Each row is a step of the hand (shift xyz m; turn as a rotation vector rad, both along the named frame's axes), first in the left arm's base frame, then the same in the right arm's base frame.
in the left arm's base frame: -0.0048 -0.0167 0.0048 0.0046 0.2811 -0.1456
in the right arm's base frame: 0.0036 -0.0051 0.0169 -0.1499 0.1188 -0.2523
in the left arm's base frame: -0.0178 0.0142 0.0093 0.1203 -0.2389 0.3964
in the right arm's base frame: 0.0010 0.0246 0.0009 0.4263 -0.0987 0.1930
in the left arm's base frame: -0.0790 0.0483 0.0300 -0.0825 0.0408 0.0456
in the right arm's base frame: -0.0052 0.0963 0.0134 0.0083 0.0995 0.0242
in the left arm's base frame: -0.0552 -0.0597 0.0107 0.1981 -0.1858 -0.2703
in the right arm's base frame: -0.0074 0.0070 0.0814 -0.1631 -0.3462 -0.0187
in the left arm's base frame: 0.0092 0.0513 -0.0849 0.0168 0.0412 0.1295
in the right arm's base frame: -0.0780 -0.0039 -0.0618 0.1234 0.0565 -0.0182
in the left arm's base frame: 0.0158 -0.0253 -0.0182 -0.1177 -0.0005 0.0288
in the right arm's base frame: -0.0093 -0.0329 0.0074 -0.0180 0.0940 0.0743
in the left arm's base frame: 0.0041 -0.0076 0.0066 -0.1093 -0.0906 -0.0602
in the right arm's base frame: 0.0081 -0.0054 0.0049 -0.0915 0.0033 0.1241
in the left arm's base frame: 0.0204 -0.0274 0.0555 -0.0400 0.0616 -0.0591
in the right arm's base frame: 0.0607 -0.0127 0.0202 -0.0735 0.0464 -0.0365
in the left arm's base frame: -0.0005 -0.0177 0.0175 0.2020 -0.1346 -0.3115
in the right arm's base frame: 0.0171 -0.0045 0.0176 -0.2028 -0.3317 -0.0692
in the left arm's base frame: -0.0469 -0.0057 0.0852 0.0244 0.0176 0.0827
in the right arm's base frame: 0.0612 0.0589 0.0477 0.0845 0.0209 -0.0127
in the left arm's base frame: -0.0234 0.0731 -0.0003 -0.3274 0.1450 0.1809
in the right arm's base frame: -0.0136 0.0612 -0.0443 0.0340 0.3844 0.1096
